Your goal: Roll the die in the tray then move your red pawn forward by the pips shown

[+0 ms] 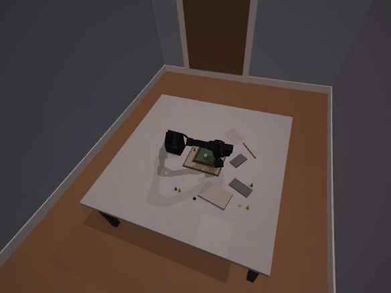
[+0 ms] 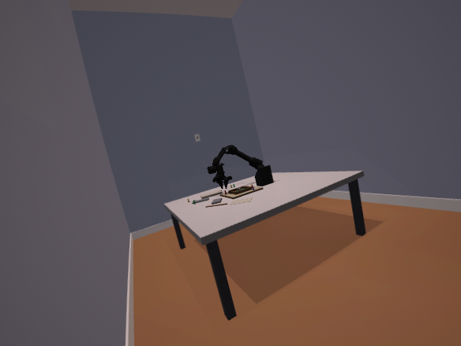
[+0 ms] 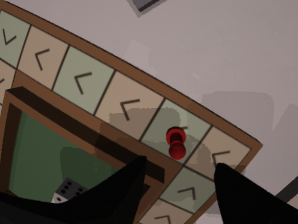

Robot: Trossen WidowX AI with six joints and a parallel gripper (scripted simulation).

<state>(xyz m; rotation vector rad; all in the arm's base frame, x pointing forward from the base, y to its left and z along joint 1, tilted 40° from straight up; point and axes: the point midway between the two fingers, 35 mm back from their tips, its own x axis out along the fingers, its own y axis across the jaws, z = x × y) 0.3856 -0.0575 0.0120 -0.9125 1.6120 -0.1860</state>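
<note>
Now: the red pawn 3 cm below my gripper tip. The rest, counted from my gripper tip: green felt tray: 12 cm behind, 6 cm to the left, 6 cm below; then wooden stick: 18 cm ahead, 24 cm to the left, 6 cm below; then die: 11 cm behind, 5 cm to the left, 4 cm below.
</note>
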